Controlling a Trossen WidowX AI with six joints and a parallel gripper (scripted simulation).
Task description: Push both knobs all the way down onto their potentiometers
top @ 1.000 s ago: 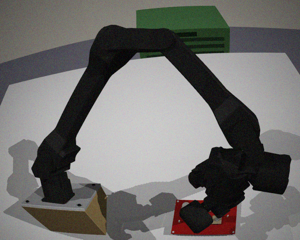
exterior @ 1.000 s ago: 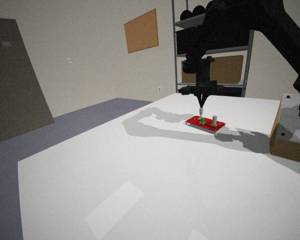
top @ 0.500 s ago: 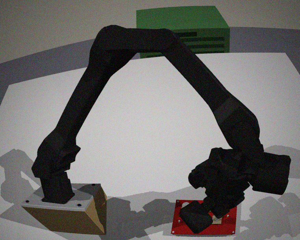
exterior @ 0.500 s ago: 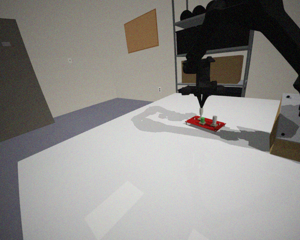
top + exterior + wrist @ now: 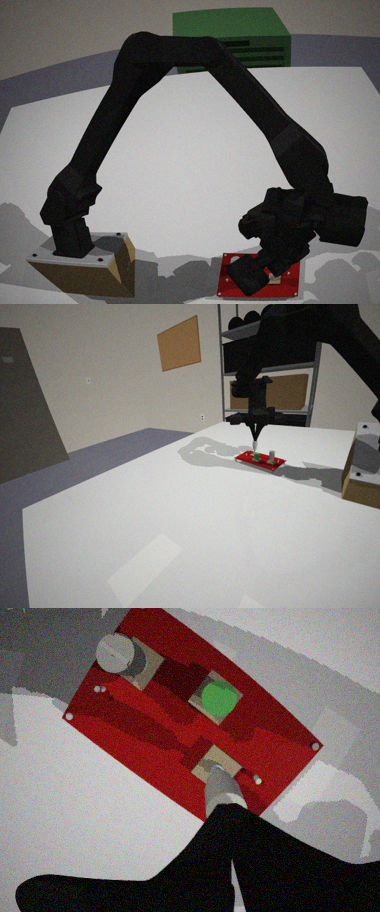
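Now: the white knob 20 mm below my gripper tip.
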